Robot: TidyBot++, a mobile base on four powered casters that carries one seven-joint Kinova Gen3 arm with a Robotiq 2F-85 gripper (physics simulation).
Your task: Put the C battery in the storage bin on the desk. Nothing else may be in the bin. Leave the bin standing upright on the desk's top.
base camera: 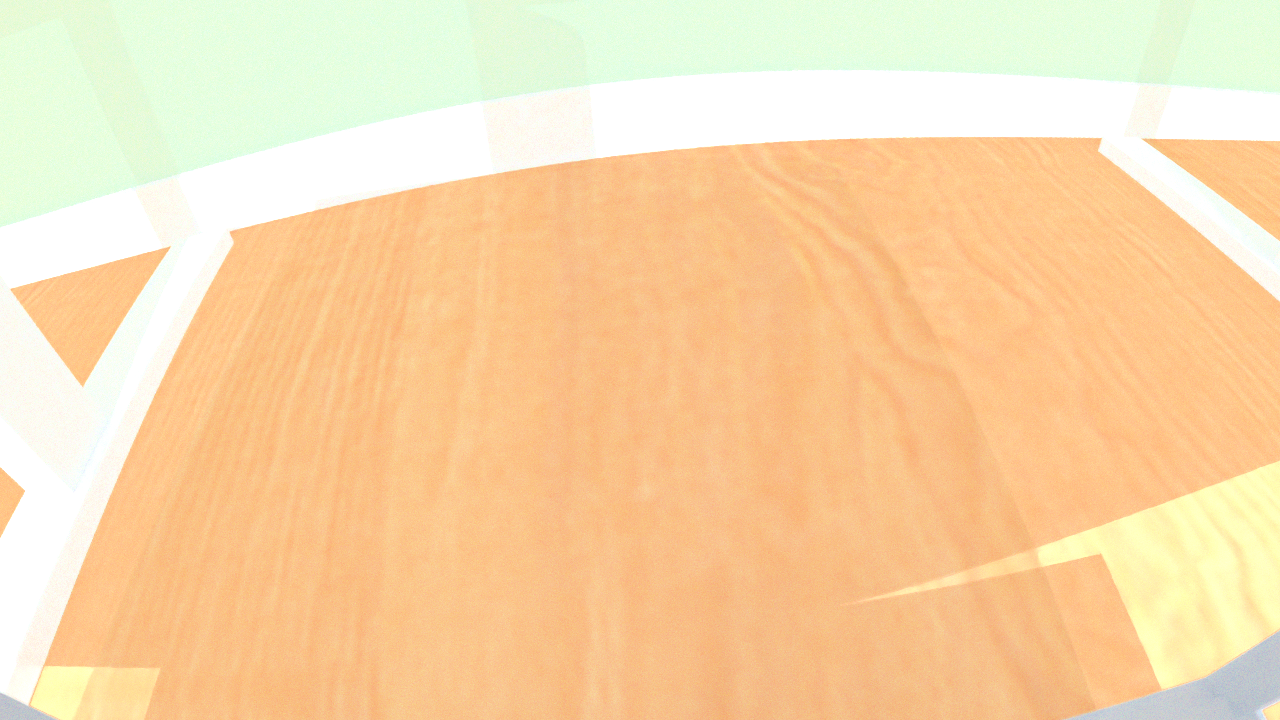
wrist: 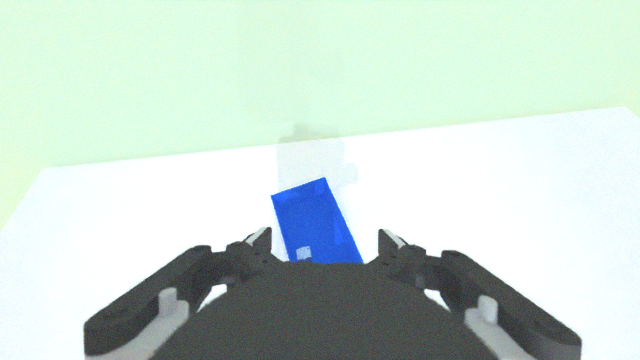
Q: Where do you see a white desk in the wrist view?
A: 539, 201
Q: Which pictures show my gripper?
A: The wrist view only.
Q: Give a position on a white desk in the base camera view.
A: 71, 442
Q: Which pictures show the blue storage bin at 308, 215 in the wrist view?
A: The wrist view only.
